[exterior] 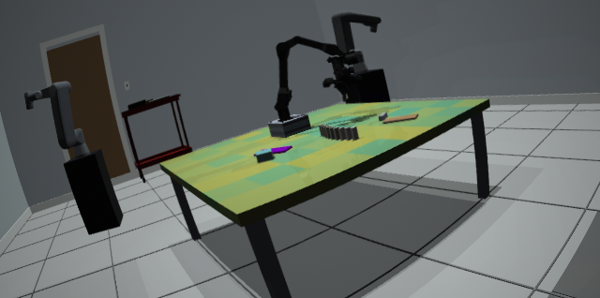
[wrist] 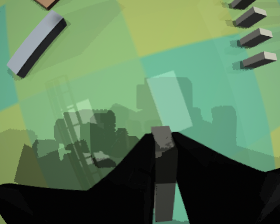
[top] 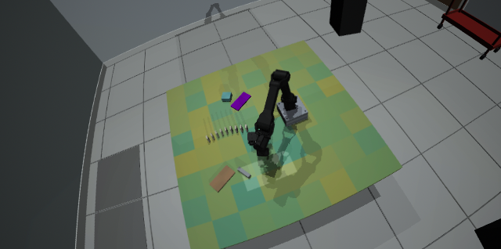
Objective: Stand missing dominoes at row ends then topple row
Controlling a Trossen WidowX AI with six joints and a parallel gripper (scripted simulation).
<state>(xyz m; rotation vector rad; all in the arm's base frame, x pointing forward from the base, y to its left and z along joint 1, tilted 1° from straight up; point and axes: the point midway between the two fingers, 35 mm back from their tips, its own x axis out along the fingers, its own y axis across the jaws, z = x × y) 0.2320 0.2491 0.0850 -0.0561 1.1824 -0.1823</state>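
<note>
My gripper tip is 120 mm short of the grey piece, 120 mm above it and 110 mm to the right of it. From my gripper tip the other things lie so: teal block: 490 mm to the right, 170 mm ahead, 110 mm below; flat purple piece: 430 mm to the right, 120 mm below, 70 mm ahead; flat brown board: 260 mm ahead, 120 mm to the left, 120 mm below.
</note>
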